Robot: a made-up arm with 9 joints. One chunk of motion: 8 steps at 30 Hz.
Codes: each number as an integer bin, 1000 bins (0 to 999) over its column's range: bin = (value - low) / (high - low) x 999, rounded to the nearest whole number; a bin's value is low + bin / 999 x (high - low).
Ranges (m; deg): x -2.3..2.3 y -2.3..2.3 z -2.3..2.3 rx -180..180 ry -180..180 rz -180..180
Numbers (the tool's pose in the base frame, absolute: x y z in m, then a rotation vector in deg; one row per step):
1: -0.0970 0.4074 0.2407 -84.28 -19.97 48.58
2: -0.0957 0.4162 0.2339 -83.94 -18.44 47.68
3: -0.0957 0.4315 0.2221 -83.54 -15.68 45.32
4: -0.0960 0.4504 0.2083 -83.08 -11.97 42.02
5: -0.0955 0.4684 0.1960 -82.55 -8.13 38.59
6: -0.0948 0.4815 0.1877 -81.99 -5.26 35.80
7: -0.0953 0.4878 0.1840 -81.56 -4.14 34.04
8: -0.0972 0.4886 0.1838 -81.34 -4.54 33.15
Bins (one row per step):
1: 478 588 552 266 444 634
2: 479 590 550 267 448 632
3: 479 593 548 268 456 625
4: 479 597 545 269 466 616
5: 479 601 542 270 477 607
6: 479 604 540 272 485 599
7: 479 605 539 273 488 594
8: 478 606 539 274 487 591

